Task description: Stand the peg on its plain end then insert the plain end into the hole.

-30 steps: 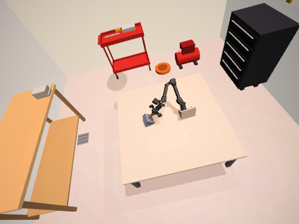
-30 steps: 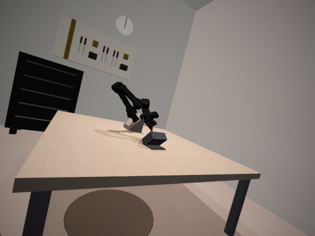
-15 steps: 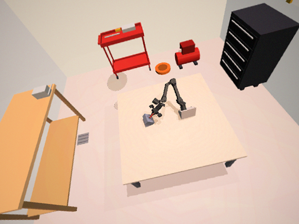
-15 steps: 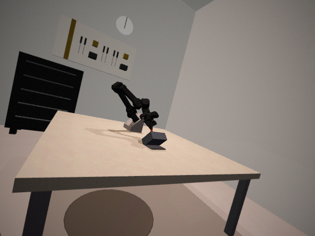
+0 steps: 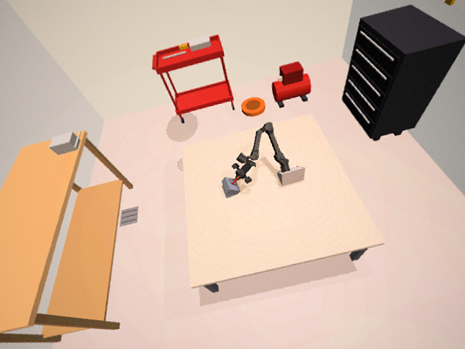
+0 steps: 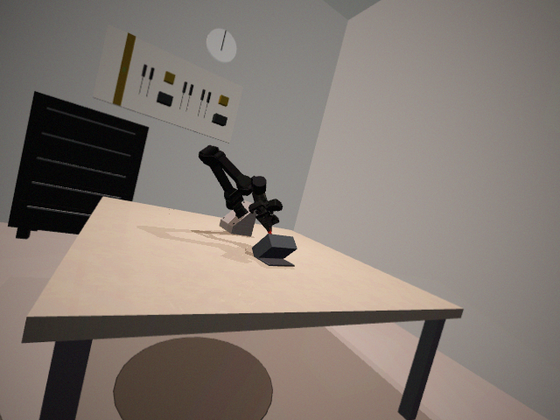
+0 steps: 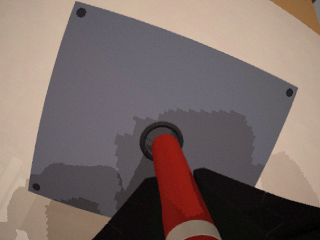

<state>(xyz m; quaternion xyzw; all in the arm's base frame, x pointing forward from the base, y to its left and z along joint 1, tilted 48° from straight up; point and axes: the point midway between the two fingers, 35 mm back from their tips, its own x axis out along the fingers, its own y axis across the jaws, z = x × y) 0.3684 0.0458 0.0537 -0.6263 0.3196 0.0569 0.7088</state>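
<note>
My gripper tip is now 5 cm short of the sloped panel, 5 cm above it and 1 cm to the right of it. From my gripper tip the other things lie so: red peg 1 cm behind, 1 cm above.
</note>
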